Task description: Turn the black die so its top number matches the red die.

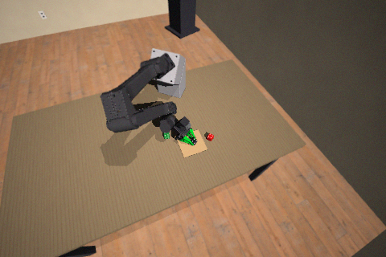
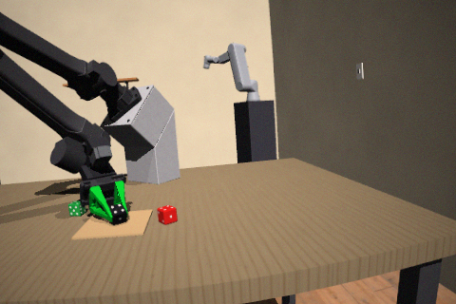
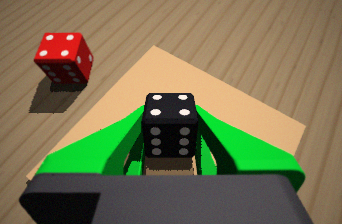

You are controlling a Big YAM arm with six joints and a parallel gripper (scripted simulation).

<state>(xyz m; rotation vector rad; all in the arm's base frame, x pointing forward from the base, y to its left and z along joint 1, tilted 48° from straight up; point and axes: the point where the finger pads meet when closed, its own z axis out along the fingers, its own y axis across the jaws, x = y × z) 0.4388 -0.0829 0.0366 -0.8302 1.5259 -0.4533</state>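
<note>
The black die lies right at my hand. Also, from my hand: red die 10 cm to the left, 3 cm ahead, 1 cm below; then tan mat 2 cm below, 1 cm to the right, 1 cm behind; then green die 14 cm behind, 9 cm to the right, 1 cm below.
</note>
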